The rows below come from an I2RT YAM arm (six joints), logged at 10 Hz.
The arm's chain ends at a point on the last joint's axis. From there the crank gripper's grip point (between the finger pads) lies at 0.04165 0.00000 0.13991 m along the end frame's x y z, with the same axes.
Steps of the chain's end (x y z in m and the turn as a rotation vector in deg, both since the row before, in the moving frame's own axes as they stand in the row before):
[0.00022 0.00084 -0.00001 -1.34 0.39 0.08]
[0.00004 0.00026 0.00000 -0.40 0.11 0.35]
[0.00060 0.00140 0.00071 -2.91 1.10 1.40]
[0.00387 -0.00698 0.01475 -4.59 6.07 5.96]
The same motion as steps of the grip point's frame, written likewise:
[0.00117 0.00417 -0.00034 -1.34 0.39 0.08]
[0.00030 0.00149 -0.00008 -0.40 0.11 0.35]
[0.00318 0.00953 -0.00032 -2.91 1.10 1.40]
[0.01758 0.00908 0.00895 -4.59 6.07 5.96]

